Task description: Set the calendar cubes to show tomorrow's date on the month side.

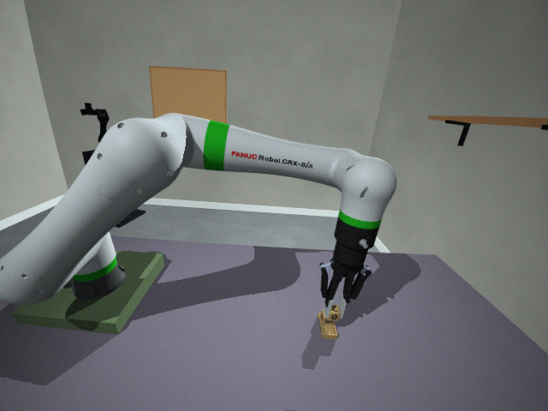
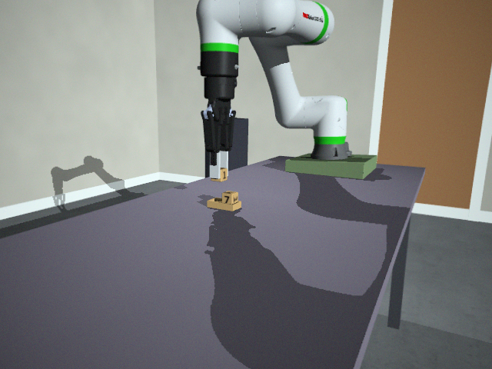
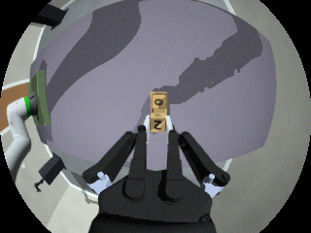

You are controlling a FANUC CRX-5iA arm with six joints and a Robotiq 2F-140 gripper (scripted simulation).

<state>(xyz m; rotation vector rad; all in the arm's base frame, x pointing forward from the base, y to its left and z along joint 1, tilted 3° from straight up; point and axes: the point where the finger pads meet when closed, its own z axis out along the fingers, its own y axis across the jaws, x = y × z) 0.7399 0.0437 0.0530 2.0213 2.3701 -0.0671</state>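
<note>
The wooden calendar tray lies 100 mm below my hand and 20 mm to the left of it.
</note>
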